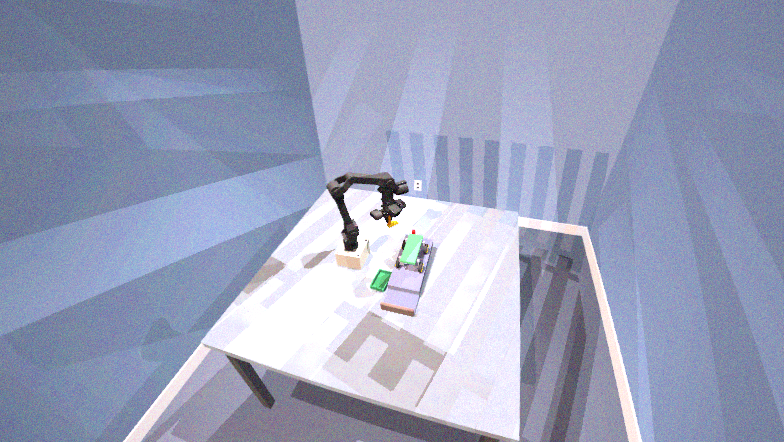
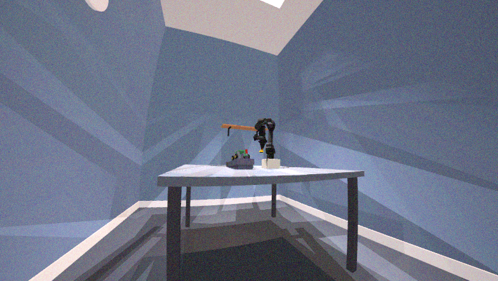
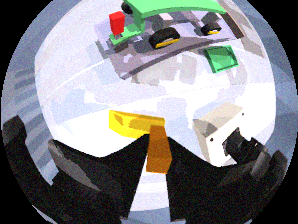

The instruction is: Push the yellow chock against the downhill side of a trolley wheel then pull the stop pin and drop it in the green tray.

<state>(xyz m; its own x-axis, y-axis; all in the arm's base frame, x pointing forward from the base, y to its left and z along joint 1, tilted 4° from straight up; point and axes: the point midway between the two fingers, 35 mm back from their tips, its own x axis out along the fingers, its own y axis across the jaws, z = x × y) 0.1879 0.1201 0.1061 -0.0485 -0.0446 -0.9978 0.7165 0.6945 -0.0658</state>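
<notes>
The yellow chock lies 2 cm ahead of my gripper tip, 1 cm to the left of it and 1 cm below it. Also, from my gripper tip: green-topped trolley: 15 cm to the right, 14 cm ahead, 6 cm below; then red-headed stop pin: 13 cm ahead, 4 cm to the right, 4 cm below; then grey ramp: 16 cm to the right, 14 cm ahead, 13 cm below.
</notes>
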